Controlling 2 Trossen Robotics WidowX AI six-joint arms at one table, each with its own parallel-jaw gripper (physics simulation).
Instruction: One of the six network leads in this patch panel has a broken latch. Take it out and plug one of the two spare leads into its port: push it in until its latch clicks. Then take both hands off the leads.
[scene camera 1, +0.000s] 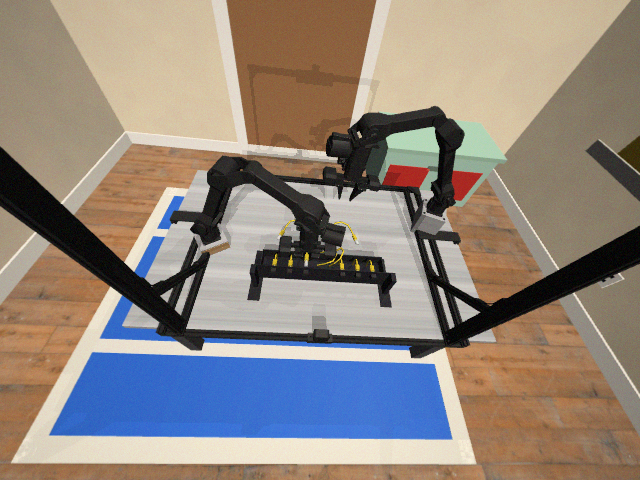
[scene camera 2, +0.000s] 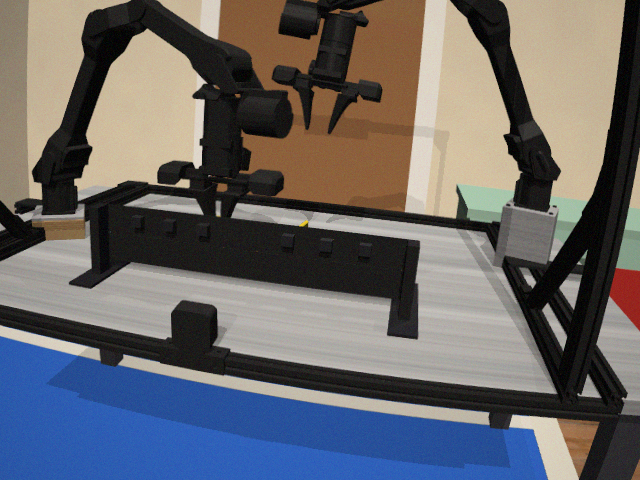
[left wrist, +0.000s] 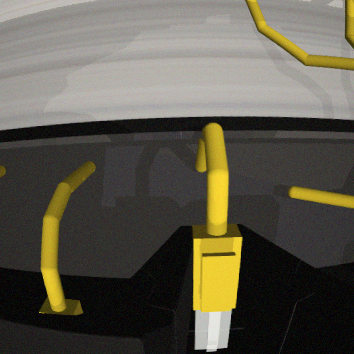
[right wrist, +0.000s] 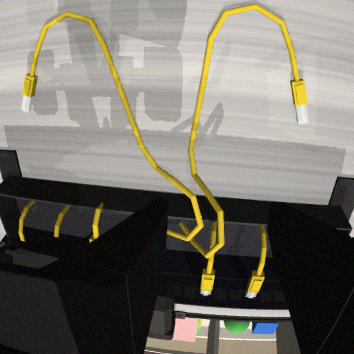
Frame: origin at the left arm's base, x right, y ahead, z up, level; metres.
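Where they show: left gripper, fingertip midpoint: (scene camera 1: 306, 259) (left wrist: 209, 236); right gripper, fingertip midpoint: (scene camera 1: 344, 199) (scene camera 2: 317, 131) (right wrist: 219, 212); left arm's base at its link origin: (scene camera 1: 210, 236) (scene camera 2: 59, 210); right arm's base at its link origin: (scene camera 1: 434, 209) (scene camera 2: 532, 206).
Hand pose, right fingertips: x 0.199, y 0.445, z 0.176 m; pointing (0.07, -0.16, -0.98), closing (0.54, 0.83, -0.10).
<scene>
Things, the pixels of their top centre, and the offset from my right fingertips. "*": a spot on its surface instead. Level surfaces: height alone.
- patch panel at its top centre: (right wrist: 148, 288) (scene camera 2: 251, 216) (scene camera 1: 324, 263) dx +0.136, dy -0.152, dz -0.111 m
- table at its surface level: dz -0.220 m
- black camera block at a spot on its surface: (scene camera 2: 193, 325) (scene camera 1: 322, 338) * dx +0.327, dy -0.272, dz -0.183 m
The patch panel (scene camera 1: 325, 276) (scene camera 2: 248, 258) stands mid-table. My left gripper (scene camera 1: 308, 252) (scene camera 2: 218, 213) is shut on the third lead from the left (scene camera 1: 306, 256) (left wrist: 218, 275); this lead's clear tip shows raised above the port row, its cable bending back into the panel. Other plugged leads (scene camera 1: 290, 261) (scene camera 1: 356, 265) (right wrist: 207, 281) sit in ports on both sides. Two spare leads' plugs (scene camera 1: 280, 234) (scene camera 1: 355, 239) (right wrist: 29, 86) (right wrist: 299, 93) lie on the table behind the panel. My right gripper (scene camera 1: 345, 198) (scene camera 2: 318, 130) is open and empty, high behind the panel. A broken latch cannot be made out.
The spare leads' cables (right wrist: 117, 80) (right wrist: 200, 100) curve from the panel over the table (scene camera 1: 232, 304). A black camera block (scene camera 1: 321, 335) (scene camera 2: 193, 325) sits on the front rail. Black frame posts rise at both front corners. A green cabinet (scene camera 1: 480, 139) stands beyond the table.
</scene>
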